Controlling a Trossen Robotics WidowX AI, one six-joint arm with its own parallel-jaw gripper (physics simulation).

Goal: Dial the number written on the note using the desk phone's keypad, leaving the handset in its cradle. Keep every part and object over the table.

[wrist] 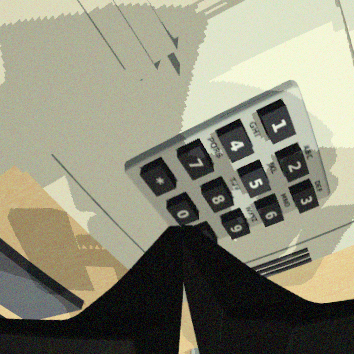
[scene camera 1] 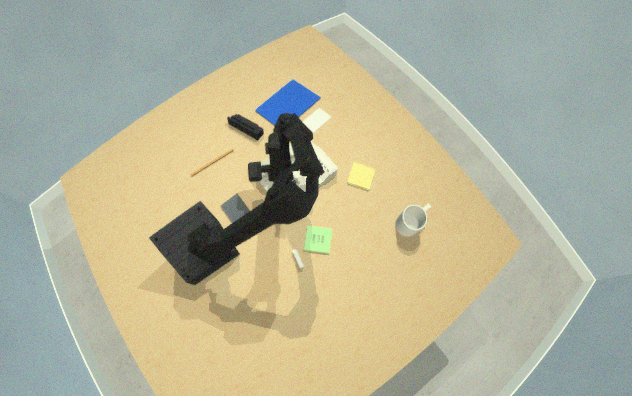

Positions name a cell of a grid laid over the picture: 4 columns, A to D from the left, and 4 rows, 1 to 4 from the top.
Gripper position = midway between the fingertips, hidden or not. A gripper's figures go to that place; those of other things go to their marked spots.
Labels:
The gripper (wrist: C3) is 10 cm from the lens. A white desk phone (wrist: C1): 8 cm from the lens. A grey keypad (wrist: C2) is 8 cm from the lens.

